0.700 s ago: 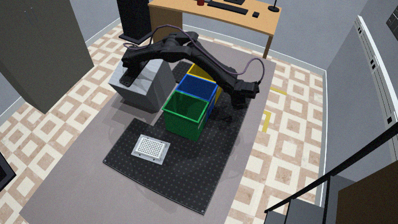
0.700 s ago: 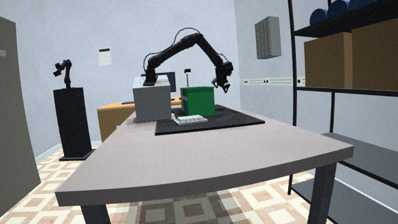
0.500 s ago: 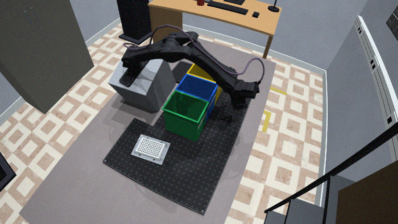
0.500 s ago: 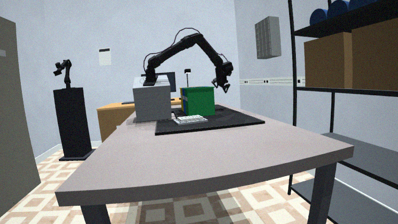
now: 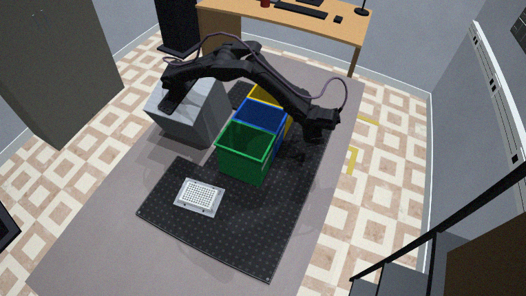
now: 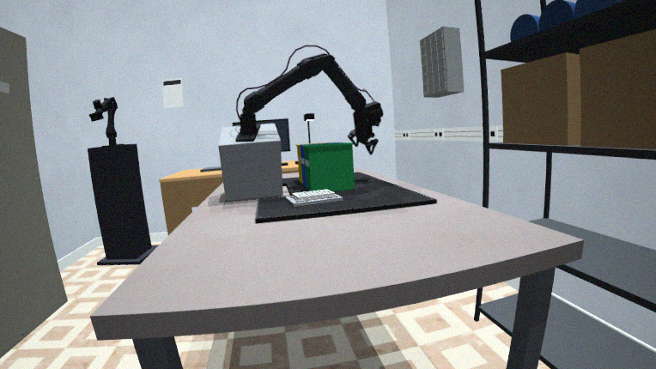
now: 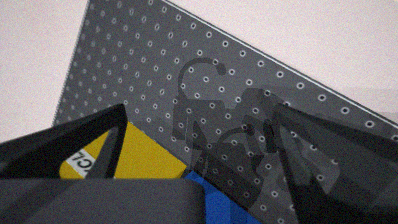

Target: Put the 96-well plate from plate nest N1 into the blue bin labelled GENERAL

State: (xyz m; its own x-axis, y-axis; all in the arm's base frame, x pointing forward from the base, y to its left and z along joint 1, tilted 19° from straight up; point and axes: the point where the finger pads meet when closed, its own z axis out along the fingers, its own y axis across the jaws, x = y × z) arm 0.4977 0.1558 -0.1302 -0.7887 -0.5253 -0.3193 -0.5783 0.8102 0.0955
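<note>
Right now my hand is 26 cm past the white 96-well plate, 41 cm to the left of it and 12 cm above it. From my hand the other things lie so: blue bin: 20 cm behind, 8 cm to the right, 5 cm below; yellow bin: 22 cm behind, 5 cm to the left, 5 cm below; green bin: 18 cm behind, 21 cm to the right, 5 cm below.
</note>
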